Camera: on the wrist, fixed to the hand. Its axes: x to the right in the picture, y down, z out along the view.
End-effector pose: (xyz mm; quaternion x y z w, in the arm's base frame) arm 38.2 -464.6 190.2 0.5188 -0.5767 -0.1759 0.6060
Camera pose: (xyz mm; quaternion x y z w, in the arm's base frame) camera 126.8 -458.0 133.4 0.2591 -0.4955 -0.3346 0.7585
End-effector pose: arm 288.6 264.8 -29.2 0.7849 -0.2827 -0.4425 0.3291
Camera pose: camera 357.0 340.1 -57.0 0.6174 -0.1410 -0.4923 0.5971
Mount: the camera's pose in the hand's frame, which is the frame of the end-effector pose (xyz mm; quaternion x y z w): -10.5 -78.7 -69.4 -0.3423 0.0092 0.0383 0.9388
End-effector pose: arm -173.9 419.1 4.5 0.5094 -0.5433 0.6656 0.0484
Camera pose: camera -163.7 509.7 57.4 0.4347 -0.7569 0.4454 0.1993
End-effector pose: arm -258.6 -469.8 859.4 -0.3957 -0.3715 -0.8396 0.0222
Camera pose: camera -322.4 -460.1 776.0 0.3856 0.0460 0.9181 0.0790
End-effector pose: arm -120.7 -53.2 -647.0 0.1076 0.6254 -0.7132 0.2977
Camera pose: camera -171.5 19.4 -589.8 0.0296 0.8299 -0.4431 0.3379
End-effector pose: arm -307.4 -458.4 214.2 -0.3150 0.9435 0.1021 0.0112
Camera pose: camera -249.0 -527.5 268.4 0.2644 -0.8630 -0.4163 0.1099
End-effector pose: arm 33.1 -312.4 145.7 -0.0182 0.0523 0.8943 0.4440
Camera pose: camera 101.1 -281.1 71.5 -0.1753 -0.2522 0.8743 0.3759
